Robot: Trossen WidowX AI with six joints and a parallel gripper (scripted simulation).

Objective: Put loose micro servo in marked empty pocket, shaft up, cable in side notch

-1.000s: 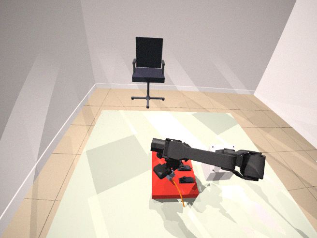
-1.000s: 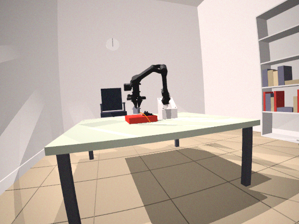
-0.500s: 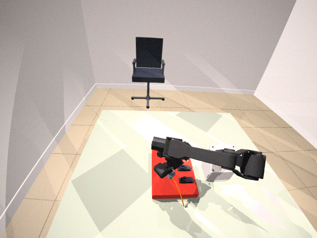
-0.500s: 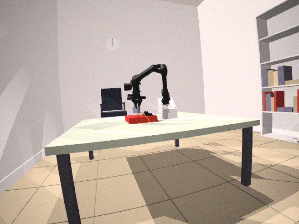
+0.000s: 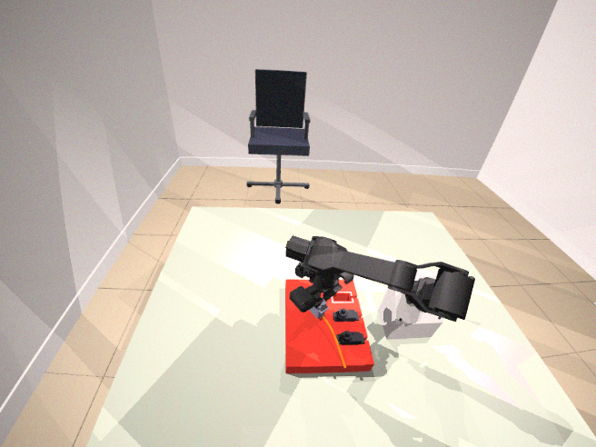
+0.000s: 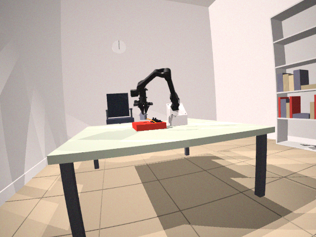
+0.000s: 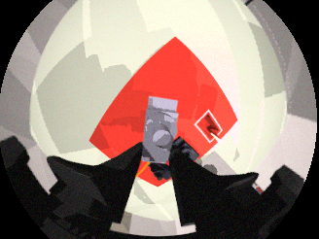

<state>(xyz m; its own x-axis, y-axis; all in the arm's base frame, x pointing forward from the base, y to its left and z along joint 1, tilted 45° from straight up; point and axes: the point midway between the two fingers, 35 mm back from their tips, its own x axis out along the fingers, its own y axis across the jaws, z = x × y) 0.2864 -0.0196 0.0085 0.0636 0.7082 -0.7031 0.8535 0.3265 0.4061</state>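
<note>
The red deck is 2 cm ahead of my gripper tip and 10 cm below it.
</note>
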